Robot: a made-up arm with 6 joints.
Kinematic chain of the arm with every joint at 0, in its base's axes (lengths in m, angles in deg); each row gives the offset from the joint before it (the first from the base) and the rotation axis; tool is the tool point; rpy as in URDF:
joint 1: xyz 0 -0.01 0.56 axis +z
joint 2: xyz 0 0.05 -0.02 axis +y
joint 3: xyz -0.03 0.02 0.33 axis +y
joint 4: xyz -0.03 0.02 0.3 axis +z
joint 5: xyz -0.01 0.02 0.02 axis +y
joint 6: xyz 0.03 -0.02 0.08 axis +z
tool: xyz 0.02 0.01 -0.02 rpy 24.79 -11.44 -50
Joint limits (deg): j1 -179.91..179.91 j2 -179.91..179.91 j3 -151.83..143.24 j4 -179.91..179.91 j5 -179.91..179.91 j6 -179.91..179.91
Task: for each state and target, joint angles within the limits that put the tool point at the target. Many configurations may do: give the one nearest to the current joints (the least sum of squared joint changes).
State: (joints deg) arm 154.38 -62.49 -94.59 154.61 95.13 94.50
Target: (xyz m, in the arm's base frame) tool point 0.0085 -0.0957 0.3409
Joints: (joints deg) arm 157.43 -95.96 -133.41 173.89 87.11 91.90
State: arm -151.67 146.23 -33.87 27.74 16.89 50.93
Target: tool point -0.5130 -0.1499 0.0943
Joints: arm -178.56 149.71 -30.56 26.14 15.36 51.09
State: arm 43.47 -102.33 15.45 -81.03 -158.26 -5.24
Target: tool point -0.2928 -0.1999 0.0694
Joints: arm 58.50 -125.17 -31.89 -71.80 -179.91 -7.82
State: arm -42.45 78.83 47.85 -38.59 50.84 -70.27
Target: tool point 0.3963 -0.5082 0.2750
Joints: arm -55.73 105.94 18.45 -42.03 11.28 -74.34
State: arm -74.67 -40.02 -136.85 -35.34 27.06 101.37
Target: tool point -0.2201 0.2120 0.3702
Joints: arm -30.13 -49.22 -126.84 -40.28 29.75 101.30
